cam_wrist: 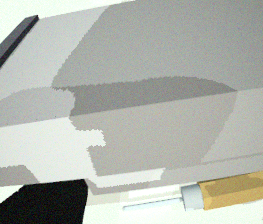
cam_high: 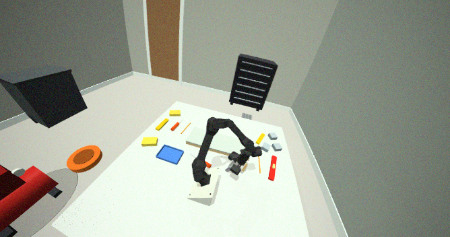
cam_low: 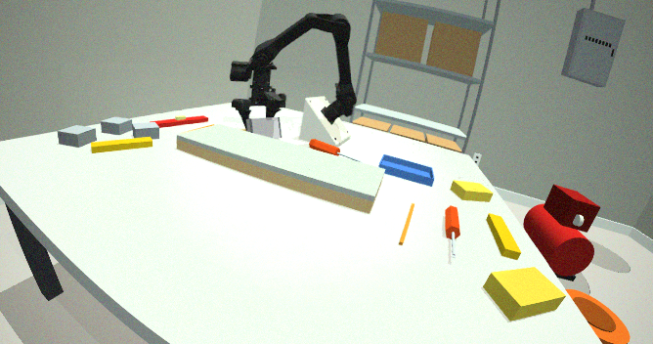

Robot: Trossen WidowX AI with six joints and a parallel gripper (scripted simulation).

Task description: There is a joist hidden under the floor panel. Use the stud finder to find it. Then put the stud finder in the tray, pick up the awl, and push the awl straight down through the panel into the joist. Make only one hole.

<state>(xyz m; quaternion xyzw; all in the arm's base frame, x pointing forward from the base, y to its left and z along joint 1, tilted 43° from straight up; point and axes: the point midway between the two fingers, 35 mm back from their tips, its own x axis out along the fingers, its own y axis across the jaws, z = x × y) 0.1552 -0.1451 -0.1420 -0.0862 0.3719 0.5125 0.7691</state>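
Now: the awl 50 mm to the right of my gripper tip, 20 mm below it and 10 mm behind it. The rest, counted from my gripper tip: stud finder 20 mm ahead; then blue tray 490 mm to the left, 30 mm ahead, 10 mm below; then red level 300 mm to the right, 50 mm ahead, 10 mm below.
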